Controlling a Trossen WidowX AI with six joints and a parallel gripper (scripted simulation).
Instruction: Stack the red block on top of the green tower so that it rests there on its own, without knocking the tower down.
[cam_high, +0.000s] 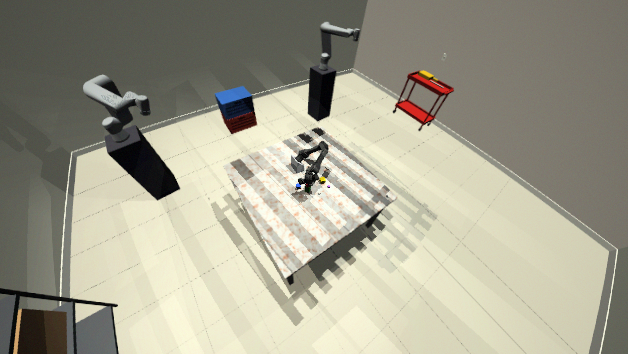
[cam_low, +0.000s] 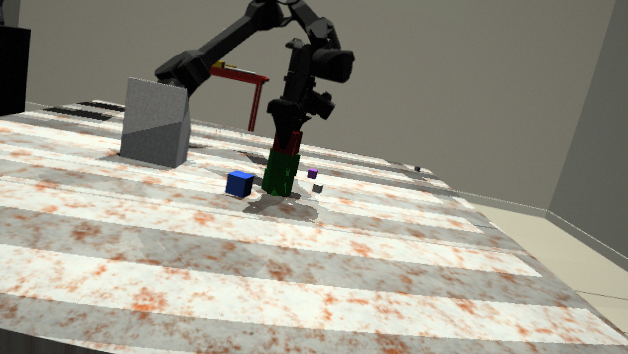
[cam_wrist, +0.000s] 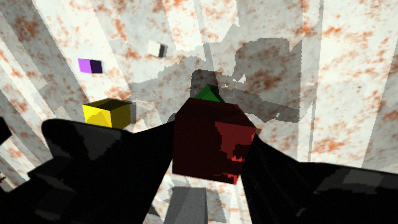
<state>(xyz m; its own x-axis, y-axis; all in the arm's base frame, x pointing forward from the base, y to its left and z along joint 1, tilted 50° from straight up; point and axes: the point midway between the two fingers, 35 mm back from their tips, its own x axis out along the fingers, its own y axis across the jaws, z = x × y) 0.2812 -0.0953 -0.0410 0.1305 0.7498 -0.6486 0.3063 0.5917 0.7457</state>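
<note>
Now: gripper tip 20 mm below the red block. From my gripper tip the other things lie so: white block 100 mm ahead, 70 mm to the left, 90 mm below; then yellow block 10 mm ahead, 190 mm to the left, 80 mm below; then blue block 80 mm behind, 50 mm to the right, 80 mm below.
</note>
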